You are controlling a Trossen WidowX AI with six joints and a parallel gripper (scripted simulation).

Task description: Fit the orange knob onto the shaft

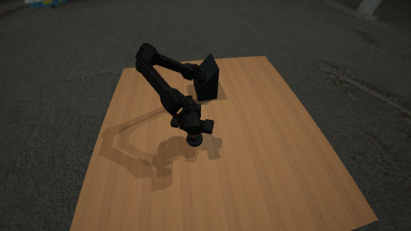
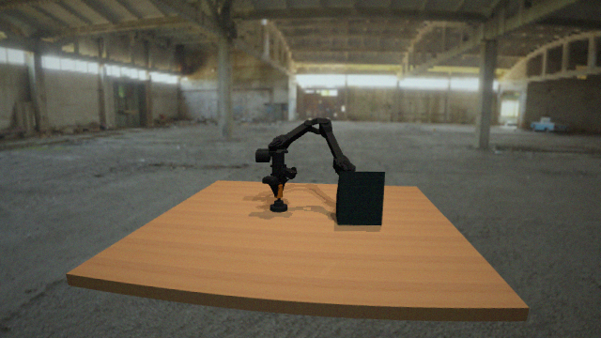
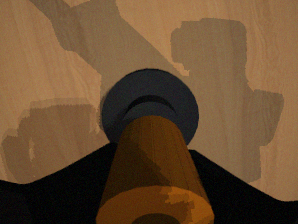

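My gripper tip is 2 cm below the orange knob. Round my gripper tip: dark round pedestal (4 cm below).
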